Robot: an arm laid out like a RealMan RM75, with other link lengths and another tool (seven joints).
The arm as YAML. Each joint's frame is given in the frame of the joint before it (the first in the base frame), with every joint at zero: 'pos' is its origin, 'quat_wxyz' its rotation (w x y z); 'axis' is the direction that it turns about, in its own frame. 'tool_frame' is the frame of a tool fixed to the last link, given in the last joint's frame.
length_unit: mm
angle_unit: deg
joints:
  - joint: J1
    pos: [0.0, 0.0, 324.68]
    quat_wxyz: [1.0, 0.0, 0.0, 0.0]
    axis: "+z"
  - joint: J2
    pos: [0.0, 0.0, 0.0]
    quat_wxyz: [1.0, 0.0, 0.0, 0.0]
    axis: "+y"
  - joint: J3
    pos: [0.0, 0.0, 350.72]
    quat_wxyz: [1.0, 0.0, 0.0, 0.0]
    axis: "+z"
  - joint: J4
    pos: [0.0, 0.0, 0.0]
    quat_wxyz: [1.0, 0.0, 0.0, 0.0]
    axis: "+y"
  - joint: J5
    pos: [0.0, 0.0, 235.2]
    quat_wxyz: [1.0, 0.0, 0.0, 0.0]
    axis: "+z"
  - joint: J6
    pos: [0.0, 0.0, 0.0]
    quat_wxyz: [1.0, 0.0, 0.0, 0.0]
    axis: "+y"
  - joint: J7
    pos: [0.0, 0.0, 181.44]
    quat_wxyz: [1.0, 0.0, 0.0, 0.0]
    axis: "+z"
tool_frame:
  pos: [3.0, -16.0, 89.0]
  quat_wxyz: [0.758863, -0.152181, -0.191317, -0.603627]
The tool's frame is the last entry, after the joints.
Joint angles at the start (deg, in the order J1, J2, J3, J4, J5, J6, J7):
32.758, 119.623, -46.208, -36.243, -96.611, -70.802, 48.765
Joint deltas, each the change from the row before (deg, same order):
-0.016, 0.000, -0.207, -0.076, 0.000, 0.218, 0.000
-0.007, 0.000, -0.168, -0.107, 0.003, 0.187, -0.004
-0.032, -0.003, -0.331, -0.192, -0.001, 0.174, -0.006
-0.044, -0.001, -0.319, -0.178, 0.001, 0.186, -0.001
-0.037, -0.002, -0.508, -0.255, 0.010, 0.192, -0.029
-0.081, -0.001, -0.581, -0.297, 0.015, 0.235, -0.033
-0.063, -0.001, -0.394, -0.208, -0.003, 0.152, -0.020
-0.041, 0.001, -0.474, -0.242, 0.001, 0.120, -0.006
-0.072, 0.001, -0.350, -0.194, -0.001, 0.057, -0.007
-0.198, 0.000, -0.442, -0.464, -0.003, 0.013, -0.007
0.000, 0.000, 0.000, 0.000, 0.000, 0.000, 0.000
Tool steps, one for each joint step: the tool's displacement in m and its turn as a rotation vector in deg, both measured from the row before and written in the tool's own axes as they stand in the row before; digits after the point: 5 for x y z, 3 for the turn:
0.00031, 0.00046, 0.00020, -0.211, 0.040, -0.033
0.00043, 0.00011, 0.00008, -0.184, 0.052, -0.076
0.00005, 0.00004, 0.00050, -0.286, -0.067, -0.160
0.00003, 0.00021, 0.00041, -0.277, -0.043, -0.129
-0.00025, -0.00009, 0.00111, -0.390, -0.182, -0.257
-0.00038, 0.00019, 0.00104, -0.451, -0.173, -0.265
-0.00032, 0.00018, 0.00068, -0.314, -0.125, -0.179
-0.00050, -0.00019, 0.00119, -0.329, -0.224, -0.236
-0.00061, 0.00005, 0.00071, -0.239, -0.170, -0.163
-0.00083, -0.00027, 0.00004, -0.336, -0.159, -0.331
0.00000, 0.00000, 0.00000, 0.000, 0.000, 0.000

